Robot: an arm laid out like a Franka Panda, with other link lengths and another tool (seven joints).
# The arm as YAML. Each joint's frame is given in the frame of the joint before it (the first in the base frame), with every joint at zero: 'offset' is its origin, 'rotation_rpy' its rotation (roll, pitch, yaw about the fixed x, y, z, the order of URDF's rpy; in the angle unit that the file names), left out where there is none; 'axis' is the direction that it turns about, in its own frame. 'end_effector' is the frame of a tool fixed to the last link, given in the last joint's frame.
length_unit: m
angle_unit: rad
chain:
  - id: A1
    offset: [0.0, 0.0, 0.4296]
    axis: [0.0, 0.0, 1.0]
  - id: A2
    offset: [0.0, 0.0, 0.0]
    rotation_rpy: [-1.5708, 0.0, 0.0]
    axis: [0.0, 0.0, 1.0]
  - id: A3
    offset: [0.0, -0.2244, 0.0]
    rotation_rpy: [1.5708, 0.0, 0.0]
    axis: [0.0, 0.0, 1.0]
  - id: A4
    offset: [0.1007, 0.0, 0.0]
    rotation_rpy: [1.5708, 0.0, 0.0]
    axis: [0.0, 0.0, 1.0]
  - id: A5
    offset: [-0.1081, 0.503, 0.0]
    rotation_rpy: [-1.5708, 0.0, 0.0]
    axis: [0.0, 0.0, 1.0]
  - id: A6
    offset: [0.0, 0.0, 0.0]
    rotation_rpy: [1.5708, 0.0, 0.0]
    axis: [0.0, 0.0, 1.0]
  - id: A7
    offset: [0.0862, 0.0, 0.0]
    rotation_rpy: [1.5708, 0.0, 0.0]
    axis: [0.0, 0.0, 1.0]
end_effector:
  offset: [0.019, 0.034, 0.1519]
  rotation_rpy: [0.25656, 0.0, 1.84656]
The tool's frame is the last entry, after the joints.
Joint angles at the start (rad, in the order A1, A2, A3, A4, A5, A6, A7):
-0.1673 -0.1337 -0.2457 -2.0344 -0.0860 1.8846 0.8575
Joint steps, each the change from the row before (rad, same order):
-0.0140 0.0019 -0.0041 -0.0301 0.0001 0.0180 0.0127
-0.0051 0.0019 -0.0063 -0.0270 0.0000 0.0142 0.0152
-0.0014 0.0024 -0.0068 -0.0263 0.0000 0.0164 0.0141
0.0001 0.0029 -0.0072 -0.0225 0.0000 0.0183 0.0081
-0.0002 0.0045 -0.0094 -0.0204 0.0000 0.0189 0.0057
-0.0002 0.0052 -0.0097 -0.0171 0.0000 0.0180 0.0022
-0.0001 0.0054 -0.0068 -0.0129 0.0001 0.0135 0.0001
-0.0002 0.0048 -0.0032 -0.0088 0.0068 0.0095 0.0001
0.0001 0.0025 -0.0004 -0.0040 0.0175 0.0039 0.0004
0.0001 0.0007 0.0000 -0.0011 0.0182 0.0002 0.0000
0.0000 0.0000 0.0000 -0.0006 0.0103 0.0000 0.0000
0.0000 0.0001 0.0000 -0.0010 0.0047 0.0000 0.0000
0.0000 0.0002 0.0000 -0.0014 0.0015 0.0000 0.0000
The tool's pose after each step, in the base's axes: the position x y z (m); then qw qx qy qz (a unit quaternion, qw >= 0). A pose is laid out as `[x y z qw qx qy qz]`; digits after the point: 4 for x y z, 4 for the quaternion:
[0.5700 -0.3121 0.4335 0.0234 0.0160 -0.9894 0.1427]
[0.5624 -0.3158 0.4176 0.0315 0.0046 -0.9897 0.1393]
[0.5560 -0.3176 0.4021 0.0381 -0.0048 -0.9899 0.1364]
[0.5508 -0.3193 0.3886 0.0421 -0.0110 -0.9899 0.1346]
[0.5452 -0.3226 0.3753 0.0456 -0.0174 -0.9899 0.1329]
[0.5399 -0.3263 0.3636 0.0482 -0.0223 -0.9899 0.1316]
[0.5358 -0.3287 0.3539 0.0507 -0.0250 -0.9898 0.1305]
[0.5336 -0.3289 0.3465 0.0518 -0.0278 -0.9901 0.1272]
[0.5332 -0.3268 0.3424 0.0505 -0.0323 -0.9910 0.1199]
[0.5335 -0.3247 0.3408 0.0485 -0.0368 -0.9918 0.1123]
[0.5336 -0.3236 0.3402 0.0472 -0.0394 -0.9922 0.1081]
[0.5335 -0.3229 0.3395 0.0470 -0.0406 -0.9924 0.1060]
[0.5332 -0.3225 0.3385 0.0475 -0.0408 -0.9925 0.1051]

